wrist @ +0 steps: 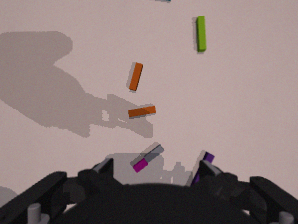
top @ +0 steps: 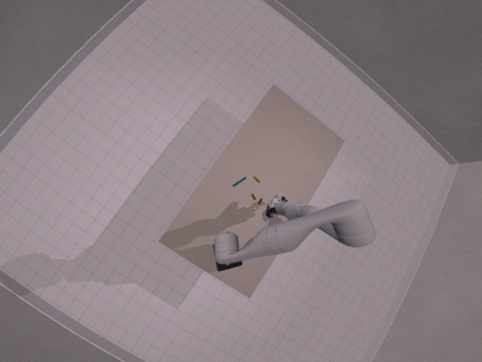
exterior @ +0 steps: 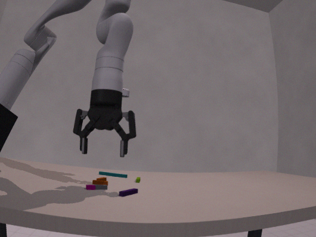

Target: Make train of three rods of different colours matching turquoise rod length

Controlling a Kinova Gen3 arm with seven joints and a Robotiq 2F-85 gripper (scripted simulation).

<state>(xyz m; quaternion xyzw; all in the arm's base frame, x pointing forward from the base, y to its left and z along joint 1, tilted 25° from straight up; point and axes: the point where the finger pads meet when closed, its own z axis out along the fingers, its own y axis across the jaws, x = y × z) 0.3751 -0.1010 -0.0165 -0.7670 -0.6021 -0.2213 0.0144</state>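
My hand is 80 mm above the grey rod. Round my hand: lime rod 160 mm to the left, 100 mm ahead, 80 mm below; then purple rod 80 mm below, 60 mm ahead, 40 mm to the right; then magenta rod 80 mm below, 30 mm behind, 20 mm to the right.
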